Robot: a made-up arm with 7 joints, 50 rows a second.
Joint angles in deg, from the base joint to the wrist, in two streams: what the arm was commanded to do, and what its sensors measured. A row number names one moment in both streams.
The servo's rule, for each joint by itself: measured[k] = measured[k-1] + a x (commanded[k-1-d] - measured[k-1]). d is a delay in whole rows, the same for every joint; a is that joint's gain. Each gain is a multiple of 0.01, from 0.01 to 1. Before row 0 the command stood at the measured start. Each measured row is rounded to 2 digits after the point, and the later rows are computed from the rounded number. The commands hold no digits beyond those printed.
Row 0, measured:
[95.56, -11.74, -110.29, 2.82, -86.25, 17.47, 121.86]
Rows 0 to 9, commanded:
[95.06, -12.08, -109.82, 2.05, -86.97, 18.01, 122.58]
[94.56, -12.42, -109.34, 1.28, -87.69, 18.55, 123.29]
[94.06, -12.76, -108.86, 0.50, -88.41, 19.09, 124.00]
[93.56, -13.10, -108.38, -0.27, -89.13, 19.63, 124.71]
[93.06, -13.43, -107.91, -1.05, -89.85, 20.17, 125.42]
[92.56, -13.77, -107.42, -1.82, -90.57, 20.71, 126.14]
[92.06, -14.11, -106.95, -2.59, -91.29, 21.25, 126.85]
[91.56, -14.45, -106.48, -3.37, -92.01, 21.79, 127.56]
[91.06, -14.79, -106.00, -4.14, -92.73, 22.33, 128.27]
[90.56, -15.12, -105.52, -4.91, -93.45, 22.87, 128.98]
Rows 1 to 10, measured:
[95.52, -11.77, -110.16, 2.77, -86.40, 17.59, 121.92]
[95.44, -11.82, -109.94, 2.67, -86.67, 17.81, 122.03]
[95.33, -11.90, -109.65, 2.52, -87.04, 18.10, 122.19]
[95.19, -12.00, -109.31, 2.32, -87.48, 18.45, 122.39]
[95.02, -12.11, -108.93, 2.08, -87.98, 18.85, 122.63]
[94.82, -12.24, -108.52, 1.81, -88.52, 19.28, 122.91]
[94.60, -12.39, -108.10, 1.50, -89.10, 19.73, 123.23]
[94.36, -12.55, -107.66, 1.16, -89.71, 20.20, 123.58]
[94.10, -12.73, -107.21, 0.79, -90.34, 20.69, 123.96]
[93.82, -12.92, -106.75, 0.39, -90.99, 21.19, 124.36]
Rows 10 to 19, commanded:
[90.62, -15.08, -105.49, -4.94, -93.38, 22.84, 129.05]
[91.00, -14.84, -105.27, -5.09, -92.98, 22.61, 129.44]
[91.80, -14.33, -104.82, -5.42, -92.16, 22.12, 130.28]
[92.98, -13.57, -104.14, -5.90, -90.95, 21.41, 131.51]
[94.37, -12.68, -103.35, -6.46, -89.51, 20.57, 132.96]
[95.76, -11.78, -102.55, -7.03, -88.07, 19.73, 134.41]
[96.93, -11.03, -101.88, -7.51, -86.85, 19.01, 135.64]
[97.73, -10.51, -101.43, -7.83, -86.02, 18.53, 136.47]
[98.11, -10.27, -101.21, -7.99, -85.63, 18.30, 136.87]
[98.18, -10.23, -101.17, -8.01, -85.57, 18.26, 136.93]
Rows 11 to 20, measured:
[93.56, -13.09, -106.41, 0.02, -91.49, 21.57, 124.74]
[93.36, -13.23, -106.10, -0.34, -91.80, 21.81, 125.12]
[93.24, -13.32, -105.75, -0.70, -91.88, 21.88, 125.53]
[93.22, -13.34, -105.32, -1.06, -91.68, 21.77, 126.01]
[93.31, -13.29, -104.79, -1.44, -91.22, 21.49, 126.57]
[93.51, -13.17, -104.19, -1.83, -90.56, 21.09, 127.20]
[93.78, -13.00, -103.57, -2.23, -89.78, 20.61, 127.88]
[94.10, -12.80, -102.99, -2.62, -88.99, 20.13, 128.57]
[94.42, -12.60, -102.51, -3.00, -88.28, 19.71, 129.23]
[94.72, -12.41, -102.15, -3.35, -87.71, 19.38, 129.85]

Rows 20 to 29, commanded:
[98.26, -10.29, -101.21, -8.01, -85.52, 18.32, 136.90]
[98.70, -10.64, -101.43, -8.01, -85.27, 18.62, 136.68]
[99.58, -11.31, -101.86, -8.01, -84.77, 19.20, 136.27]
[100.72, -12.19, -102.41, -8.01, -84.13, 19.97, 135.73]
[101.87, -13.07, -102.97, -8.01, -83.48, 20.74, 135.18]
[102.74, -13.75, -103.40, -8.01, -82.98, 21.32, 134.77]
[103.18, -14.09, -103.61, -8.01, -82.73, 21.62, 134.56]
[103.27, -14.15, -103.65, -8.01, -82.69, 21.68, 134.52]
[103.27, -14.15, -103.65, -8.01, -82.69, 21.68, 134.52]
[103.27, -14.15, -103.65, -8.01, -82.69, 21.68, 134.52]
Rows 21 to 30, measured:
[95.00, -12.24, -101.90, -3.68, -87.25, 19.14, 130.41]
[95.30, -12.11, -101.77, -3.98, -86.83, 19.02, 130.91]
[95.64, -12.05, -101.79, -4.26, -86.40, 19.06, 131.34]
[96.05, -12.06, -101.96, -4.52, -85.92, 19.27, 131.69]
[96.52, -12.14, -102.23, -4.76, -85.41, 19.61, 131.97]
[97.02, -12.27, -102.55, -4.99, -84.90, 20.00, 132.19]
[97.51, -12.42, -102.84, -5.20, -84.44, 20.37, 132.38]
[97.97, -12.56, -103.06, -5.40, -84.07, 20.67, 132.55]
[98.39, -12.69, -103.22, -5.58, -83.78, 20.90, 132.71]
[98.78, -12.81, -103.34, -5.75, -83.55, 21.08, 132.85]

